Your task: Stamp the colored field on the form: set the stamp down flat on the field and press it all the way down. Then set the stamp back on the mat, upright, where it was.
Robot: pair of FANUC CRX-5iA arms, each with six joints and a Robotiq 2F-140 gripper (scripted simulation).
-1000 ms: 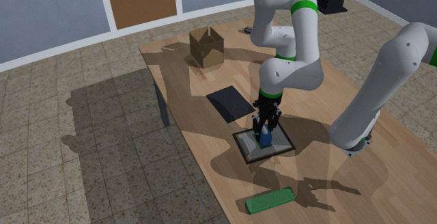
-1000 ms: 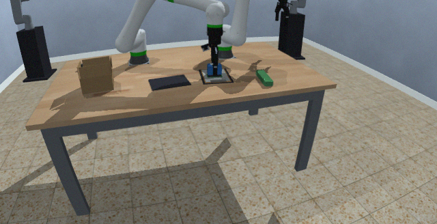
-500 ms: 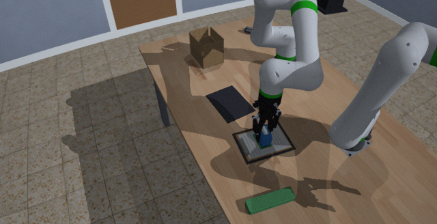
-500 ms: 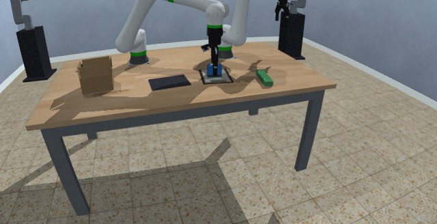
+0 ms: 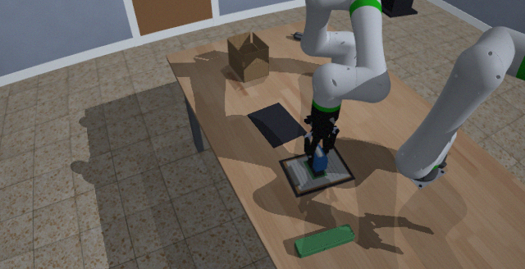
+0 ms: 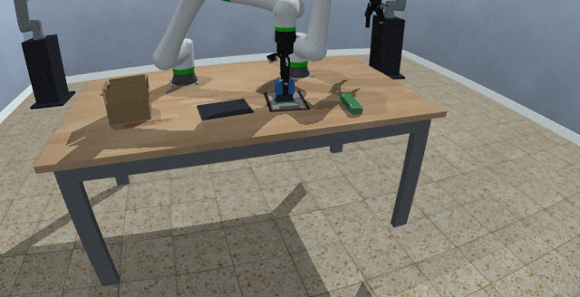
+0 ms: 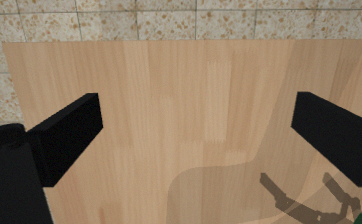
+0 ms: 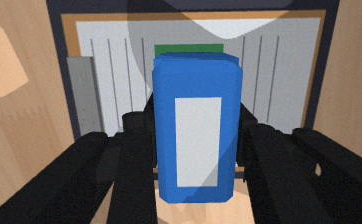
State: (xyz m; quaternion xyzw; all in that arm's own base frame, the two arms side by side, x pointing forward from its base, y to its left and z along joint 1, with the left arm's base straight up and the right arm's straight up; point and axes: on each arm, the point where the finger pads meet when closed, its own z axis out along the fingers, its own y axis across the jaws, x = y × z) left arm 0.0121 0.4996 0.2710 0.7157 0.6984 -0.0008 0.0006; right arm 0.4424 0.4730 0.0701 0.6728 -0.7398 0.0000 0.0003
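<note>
My right gripper is now 20 mm above the blue stamp. The rest, counted from my right hand: dark mat 290 mm to the right, 70 mm below, 50 mm ahead; then green case 290 mm to the left, 110 mm ahead, 60 mm below.
</note>
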